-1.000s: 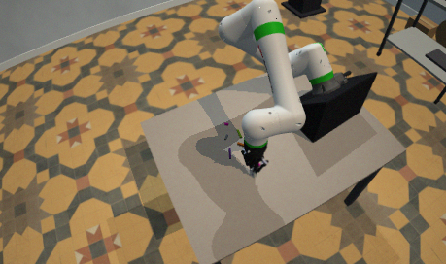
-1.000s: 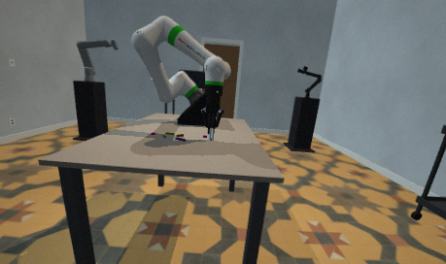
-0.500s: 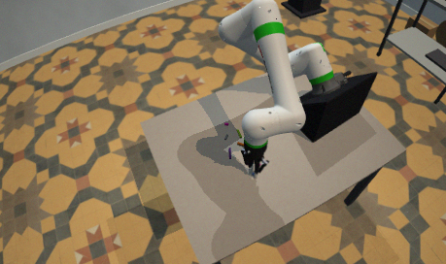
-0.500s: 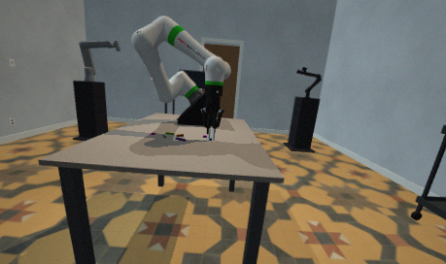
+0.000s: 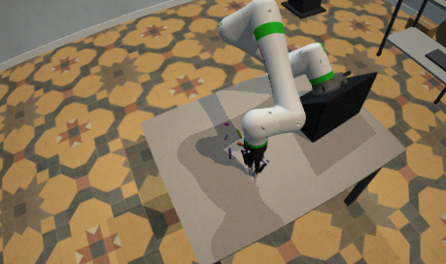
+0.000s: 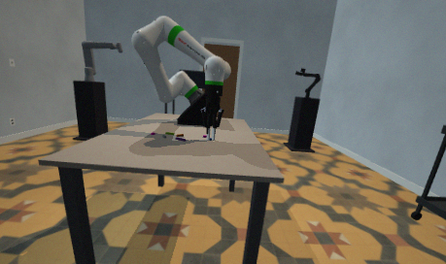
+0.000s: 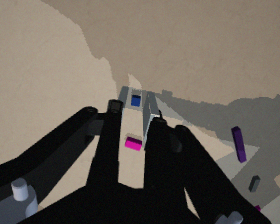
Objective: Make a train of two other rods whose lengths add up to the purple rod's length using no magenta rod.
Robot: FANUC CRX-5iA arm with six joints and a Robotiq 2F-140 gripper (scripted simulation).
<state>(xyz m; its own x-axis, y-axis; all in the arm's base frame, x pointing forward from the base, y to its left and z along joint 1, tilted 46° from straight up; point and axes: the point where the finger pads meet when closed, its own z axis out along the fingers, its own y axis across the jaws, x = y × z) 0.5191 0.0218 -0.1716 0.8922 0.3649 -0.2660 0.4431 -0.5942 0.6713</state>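
Now: the blue rod 30 mm below my hand. Round my hand: lime rod (60 mm behind, 240 mm to the right, 30 mm below); orange rod (30 mm behind, 180 mm to the right, 30 mm below); purple rod (40 mm ahead, 160 mm to the right, 30 mm below).
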